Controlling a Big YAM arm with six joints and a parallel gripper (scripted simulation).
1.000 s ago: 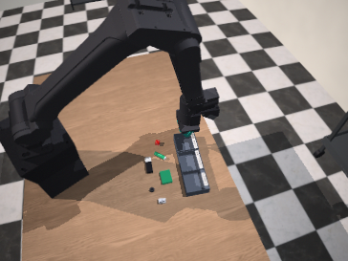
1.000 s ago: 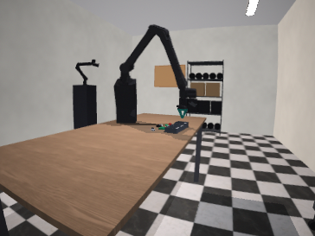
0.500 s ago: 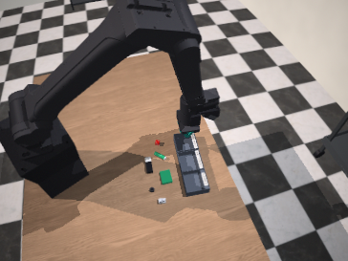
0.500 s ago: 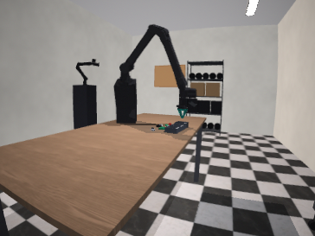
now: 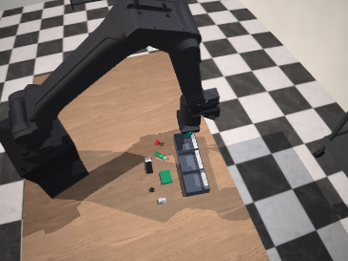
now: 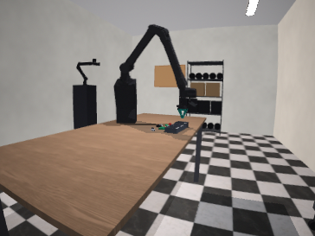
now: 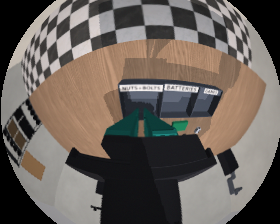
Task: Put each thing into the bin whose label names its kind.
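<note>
Right now the red die is 10 cm behind my hand, 7 cm below it and 6 cm to the left of it. Also, from my hand: green battery: 12 cm behind, 7 cm below; bin row: 8 cm to the right, 6 cm below, 3 cm behind; flat green square: 13 cm behind, 9 cm to the right, 7 cm below.
</note>
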